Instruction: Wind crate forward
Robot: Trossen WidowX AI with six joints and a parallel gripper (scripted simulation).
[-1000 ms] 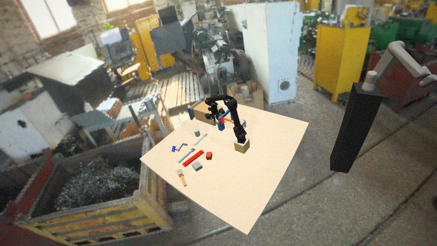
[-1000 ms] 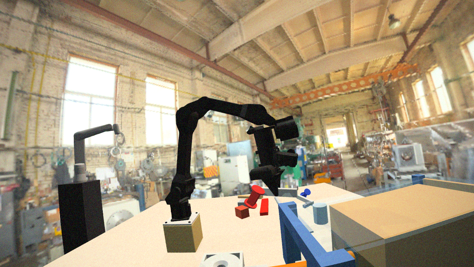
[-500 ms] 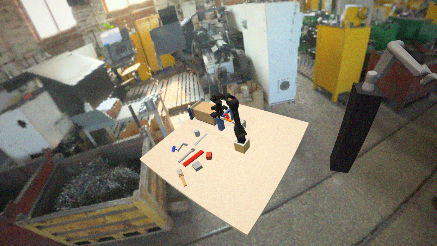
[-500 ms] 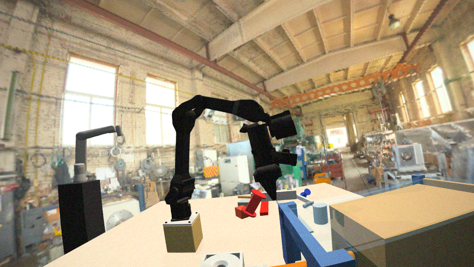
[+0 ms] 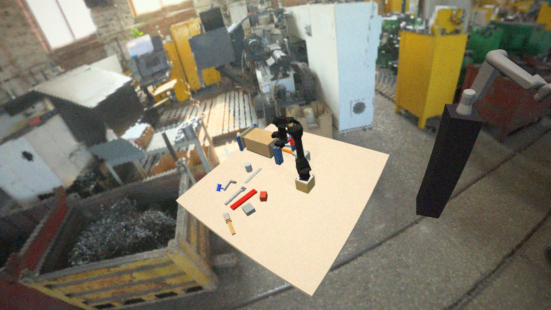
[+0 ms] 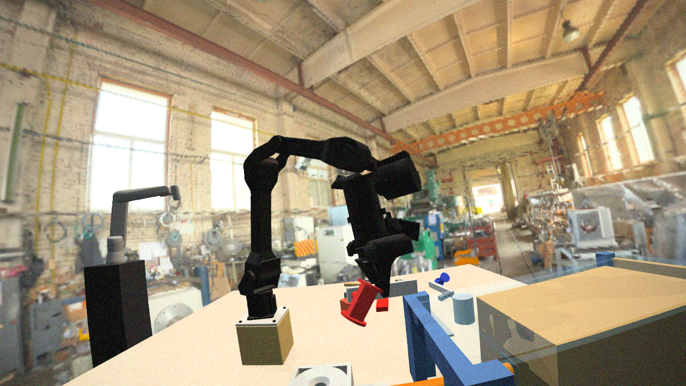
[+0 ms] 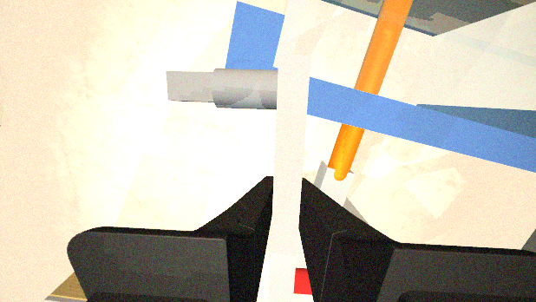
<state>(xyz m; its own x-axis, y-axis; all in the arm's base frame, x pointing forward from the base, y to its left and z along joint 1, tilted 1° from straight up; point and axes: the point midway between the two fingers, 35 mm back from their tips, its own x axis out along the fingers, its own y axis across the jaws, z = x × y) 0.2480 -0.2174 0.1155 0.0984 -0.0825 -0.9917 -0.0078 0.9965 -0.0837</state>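
My gripper tip is now 50 mm past the red knob, 40 mm to the left of it and 20 mm below it. Also, from my gripper tip: red-knobbed winch handle: 10 mm behind, 10 mm to the right, 10 mm above; then blue steel frame: 30 mm ahead, 90 mm to the right, 70 mm below; then grey winch: 140 mm behind, 70 mm to the right, 150 mm below.
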